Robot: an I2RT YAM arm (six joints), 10 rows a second.
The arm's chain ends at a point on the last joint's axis. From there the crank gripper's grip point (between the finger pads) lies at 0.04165 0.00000 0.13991 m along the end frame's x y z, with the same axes.
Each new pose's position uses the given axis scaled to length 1; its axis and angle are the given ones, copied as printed.
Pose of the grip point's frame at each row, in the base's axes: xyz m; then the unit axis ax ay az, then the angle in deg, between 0 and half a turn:
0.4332 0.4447 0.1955 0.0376 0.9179 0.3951 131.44
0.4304 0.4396 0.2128 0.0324 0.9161 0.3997 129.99
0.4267 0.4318 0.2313 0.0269 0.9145 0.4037 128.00
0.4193 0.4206 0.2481 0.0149 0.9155 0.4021 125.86
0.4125 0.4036 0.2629 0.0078 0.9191 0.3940 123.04
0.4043 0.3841 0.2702 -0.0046 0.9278 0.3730 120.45
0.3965 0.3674 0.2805 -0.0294 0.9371 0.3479 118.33
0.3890 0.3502 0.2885 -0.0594 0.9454 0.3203 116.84
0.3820 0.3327 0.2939 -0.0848 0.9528 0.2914 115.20
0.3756 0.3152 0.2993 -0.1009 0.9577 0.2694 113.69
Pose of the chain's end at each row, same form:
0.3609 0.3496 0.2794 0.0376 0.9179 0.3951 131.44
0.3559 0.3441 0.2943 0.0324 0.9161 0.3997 129.99
0.3490 0.3364 0.3099 0.0269 0.9145 0.4037 128.00
0.3385 0.3261 0.3247 0.0149 0.9155 0.4021 125.86
0.3267 0.3120 0.3375 0.0078 0.9191 0.3940 123.04
0.3139 0.2975 0.3452 -0.0046 0.9278 0.3730 120.45
0.3029 0.2855 0.3569 -0.0294 0.9371 0.3479 118.33
0.2934 0.2728 0.3671 -0.0594 0.9454 0.3203 116.84
0.2836 0.2604 0.3739 -0.0848 0.9528 0.2914 115.20
0.2744 0.2470 0.3794 -0.1009 0.9577 0.2694 113.69

